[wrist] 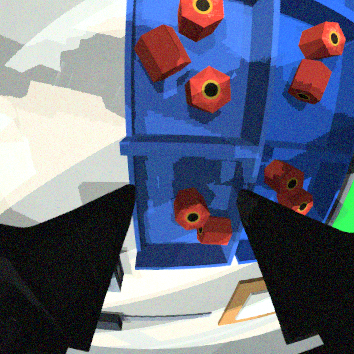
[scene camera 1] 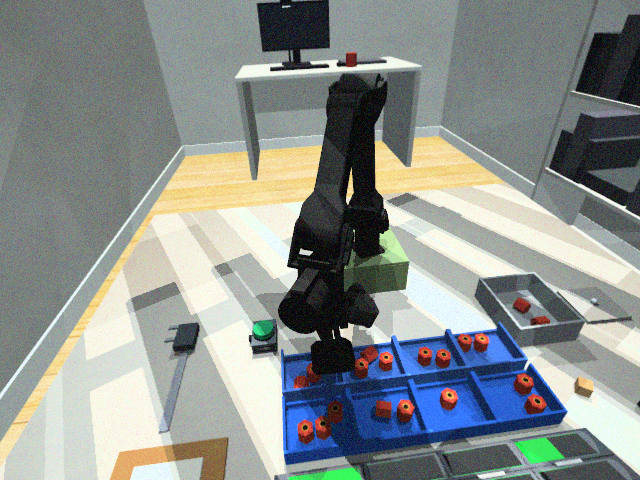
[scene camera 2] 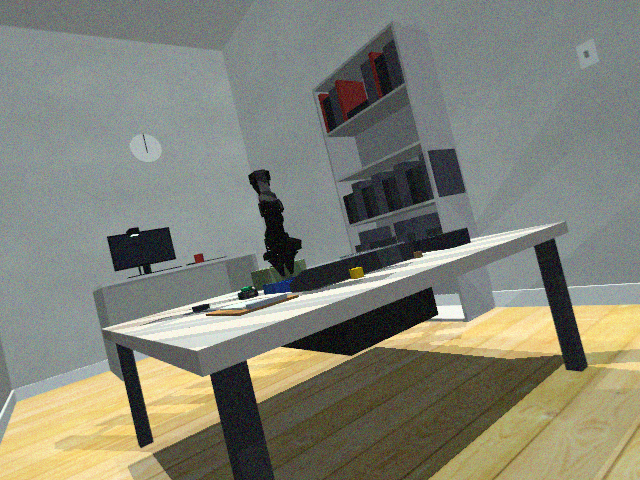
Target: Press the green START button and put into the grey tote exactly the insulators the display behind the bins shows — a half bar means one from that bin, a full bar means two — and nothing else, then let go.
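Frame: origin at the arm's base, x left, y ahead, z down, level; metres.
Where they show: gripper, fingertip midpoint: [wrist: 187, 194] [scene camera 2: 287, 275]; arm's base, origin of the base link: [scene camera 1: 367, 248].
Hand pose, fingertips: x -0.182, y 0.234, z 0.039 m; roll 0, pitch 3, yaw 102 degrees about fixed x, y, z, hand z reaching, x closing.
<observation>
Things, the pixels of their centre, and the offset from my fingertips. "*": a spot on its surface instead.
- tilted red insulator, body centre: [wrist: 190, 207] [scene camera 1: 313, 372] dy +0.002, dx -0.029, dz +0.027 m
- grey tote, body centre: [scene camera 1: 524, 307] [scene camera 2: 363, 258] dy +0.011, dx +0.430, dz +0.018 m
- START button, body centre: [scene camera 1: 264, 333] [scene camera 2: 247, 292] dy -0.117, dx -0.097, dz +0.025 m
- left green bar, surface spot: [scene camera 1: 325, 474] * dy +0.173, dx -0.065, dz +0.001 m
- half-width green bar, body centre: [scene camera 1: 554, 453] dy +0.248, dx +0.249, dz +0.021 m
- flat grey plate, body centre: [scene camera 1: 592, 304] dy +0.038, dx +0.596, dz +0.041 m
- yellow cube, body centre: [scene camera 2: 356, 273] dy +0.322, dx -0.028, dz +0.031 m
- black plug-like item, surface spot: [scene camera 1: 186, 336] * dy -0.167, dx -0.249, dz +0.026 m
- grey strip, surface spot: [scene camera 1: 174, 392] * dy -0.054, dx -0.273, dz +0.041 m
- orange frame, surface spot: [scene camera 1: 212, 459] * dy +0.084, dx -0.214, dz +0.039 m
My gripper [wrist: 187, 194] [scene camera 2: 286, 273] is open and empty above the back left bin of the blue bin block [scene camera 1: 361, 446] [wrist: 190, 146]. Between and below its fingers in the wrist view are a tilted red insulator [wrist: 191, 209] and a lying one [wrist: 215, 231], touching. Scene camera 1 hides the fingertips. The other bins hold one to three insulators each. The grey tote [scene camera 1: 547, 334] holds two red insulators, one [scene camera 1: 522, 304] near its middle and one [scene camera 1: 540, 320] near its front. The START button [scene camera 1: 263, 329] [scene camera 2: 247, 290] is green. The partly cut-off display shows a left green bar [scene camera 1: 325, 474] and a half-width green bar [scene camera 1: 539, 449].
A green block [scene camera 1: 382, 273] is at the arm's base. A flat grey plate [scene camera 1: 602, 307] lies beside the tote. A tan cube [scene camera 1: 584, 386] [scene camera 2: 418, 254], yellow cube [scene camera 2: 356, 272], black plug-like item [scene camera 1: 186, 336], grey strip [scene camera 1: 174, 392] and orange frame [scene camera 1: 212, 459] are around the bins.
</observation>
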